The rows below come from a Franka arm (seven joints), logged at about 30 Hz.
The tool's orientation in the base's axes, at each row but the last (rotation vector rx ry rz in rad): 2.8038, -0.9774, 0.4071; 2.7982, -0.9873, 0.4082; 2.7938, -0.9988, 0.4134; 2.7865, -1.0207, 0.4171; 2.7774, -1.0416, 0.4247; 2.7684, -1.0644, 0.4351
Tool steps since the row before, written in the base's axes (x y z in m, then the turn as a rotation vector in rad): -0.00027, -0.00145, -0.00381, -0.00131, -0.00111, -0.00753; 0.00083, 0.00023, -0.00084, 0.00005, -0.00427, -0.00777; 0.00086, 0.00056, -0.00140, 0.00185, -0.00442, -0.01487; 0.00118, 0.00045, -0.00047, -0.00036, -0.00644, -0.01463; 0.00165, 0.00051, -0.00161, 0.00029, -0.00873, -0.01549; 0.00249, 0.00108, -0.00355, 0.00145, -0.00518, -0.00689
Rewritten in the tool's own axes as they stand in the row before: -0.00049, 0.00112, 0.00390, -0.00259, 0.00133, 0.00715; 0.00023, -0.00074, 0.00092, 0.00023, 0.00291, 0.00837; -0.00012, -0.00104, 0.00138, -0.00051, 0.00156, 0.01554; 0.00044, -0.00113, 0.00059, -0.00082, 0.00454, 0.01531; 0.00037, -0.00153, 0.00176, 0.00080, 0.00579, 0.01679; -0.00005, -0.00258, 0.00365, 0.00211, 0.00265, 0.00806
